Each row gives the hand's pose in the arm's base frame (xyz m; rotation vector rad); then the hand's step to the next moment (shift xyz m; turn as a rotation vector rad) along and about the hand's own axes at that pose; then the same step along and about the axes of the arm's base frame.
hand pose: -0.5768 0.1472 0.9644 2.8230 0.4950 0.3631
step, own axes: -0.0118 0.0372 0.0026 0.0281 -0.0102 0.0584
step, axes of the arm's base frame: 0.0011 -0.0387 0.0059 0.0392 0.0076 -0.0521
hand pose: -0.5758 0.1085 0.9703 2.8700 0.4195 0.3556
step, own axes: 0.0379 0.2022 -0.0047 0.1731 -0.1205 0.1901
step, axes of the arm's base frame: 0.0850 -0.1767 0.0624 0.1814 0.1314 -0.1744
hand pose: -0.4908 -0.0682 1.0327 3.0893 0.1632 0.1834
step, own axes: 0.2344 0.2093 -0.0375 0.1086 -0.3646 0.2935
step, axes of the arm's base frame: 0.2484 -0.1814 0.0745 0.1052 0.3633 -0.2963
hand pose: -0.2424 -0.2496 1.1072 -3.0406 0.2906 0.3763
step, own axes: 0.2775 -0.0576 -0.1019 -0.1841 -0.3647 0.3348
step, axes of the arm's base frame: 0.2994 -0.0019 0.0323 -0.1833 0.4192 -0.2639
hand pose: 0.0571 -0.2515 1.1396 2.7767 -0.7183 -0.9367
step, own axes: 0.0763 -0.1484 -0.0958 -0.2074 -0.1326 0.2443
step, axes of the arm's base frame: 0.1695 0.0911 -0.0033 -0.2377 0.2232 -0.1182
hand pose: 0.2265 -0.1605 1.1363 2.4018 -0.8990 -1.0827
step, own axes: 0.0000 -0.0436 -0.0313 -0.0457 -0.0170 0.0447
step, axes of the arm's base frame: 0.0415 0.0339 -0.0036 -0.0503 0.0407 -0.0135
